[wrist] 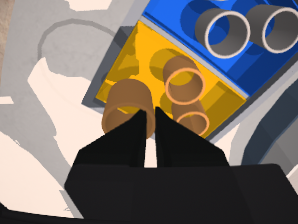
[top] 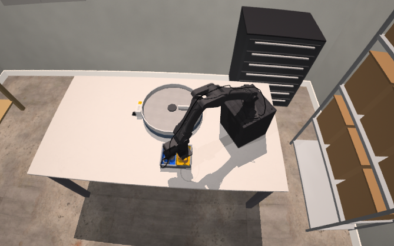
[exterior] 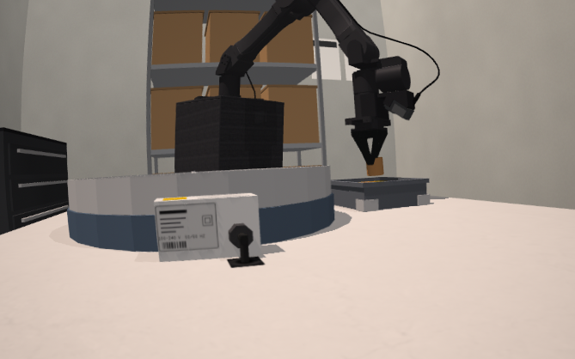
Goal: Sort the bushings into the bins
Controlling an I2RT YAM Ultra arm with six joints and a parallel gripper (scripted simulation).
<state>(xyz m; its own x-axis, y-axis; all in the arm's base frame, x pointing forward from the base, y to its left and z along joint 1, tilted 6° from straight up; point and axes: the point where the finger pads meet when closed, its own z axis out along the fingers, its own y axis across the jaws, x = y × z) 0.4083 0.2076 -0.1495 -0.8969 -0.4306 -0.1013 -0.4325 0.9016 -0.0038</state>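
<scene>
The yellow bin is 2 cm to the right of my hand and 7 cm below it. Round my hand: blue bin 9 cm ahead, 3 cm to the right, 7 cm below; then round grey turntable 6 cm ahead, 38 cm to the right, 3 cm below.
</scene>
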